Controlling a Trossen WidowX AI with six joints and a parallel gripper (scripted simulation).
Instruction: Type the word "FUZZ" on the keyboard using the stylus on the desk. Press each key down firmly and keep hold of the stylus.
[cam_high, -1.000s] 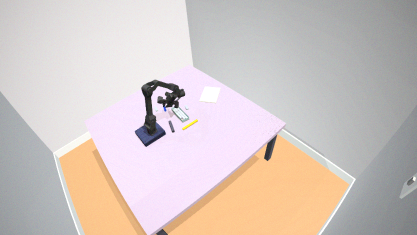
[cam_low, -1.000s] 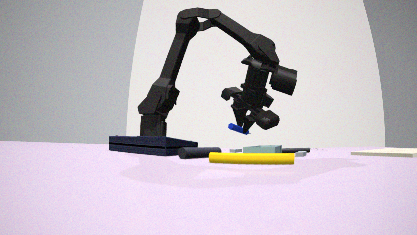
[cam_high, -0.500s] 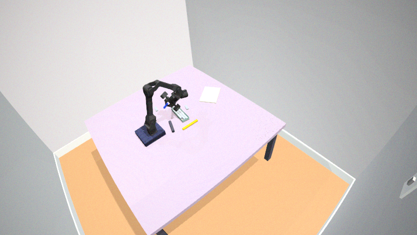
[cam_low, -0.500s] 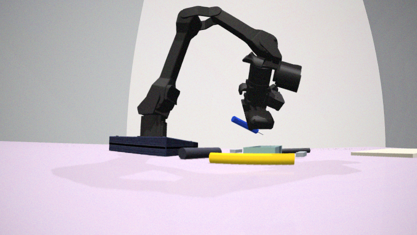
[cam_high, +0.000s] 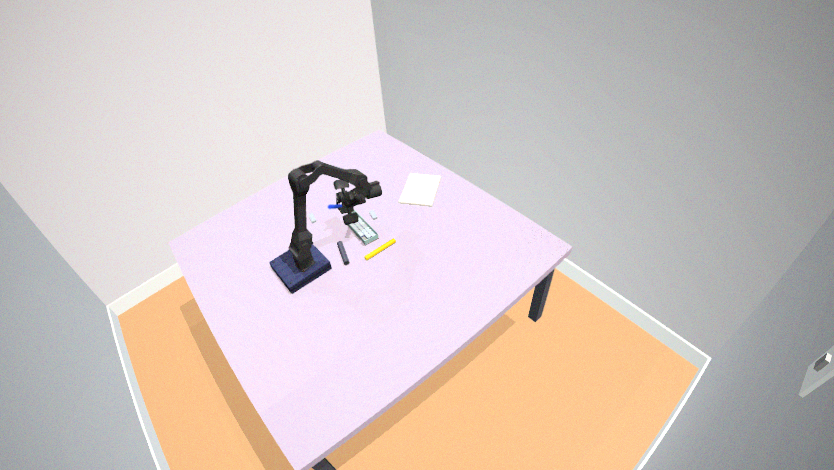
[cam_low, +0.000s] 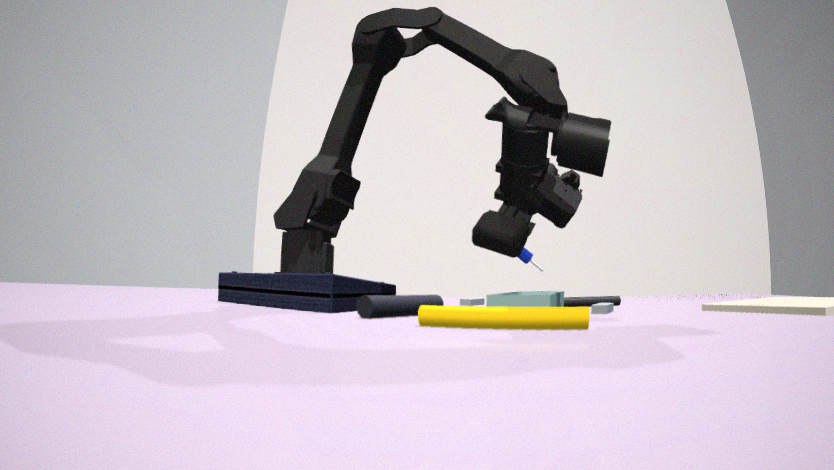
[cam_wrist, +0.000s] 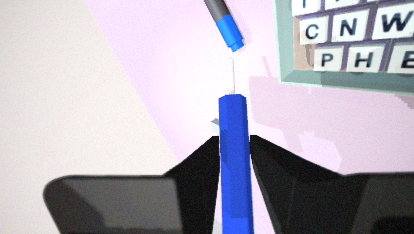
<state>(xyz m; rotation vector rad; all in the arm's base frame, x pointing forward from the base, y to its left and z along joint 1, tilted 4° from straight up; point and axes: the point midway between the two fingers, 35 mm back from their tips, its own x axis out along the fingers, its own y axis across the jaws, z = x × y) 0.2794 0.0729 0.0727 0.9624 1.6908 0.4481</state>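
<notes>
The blue stylus is 10 mm below my gripper tip and 10 mm ahead of it. From my gripper tip the other things lie so: blue pen: 90 mm ahead, 80 mm below, 50 mm to the left; dark cylinder: 160 mm to the right, 130 mm behind, 80 mm below; thin grey tip: 40 mm ahead, 30 mm below, 10 mm to the left.
</notes>
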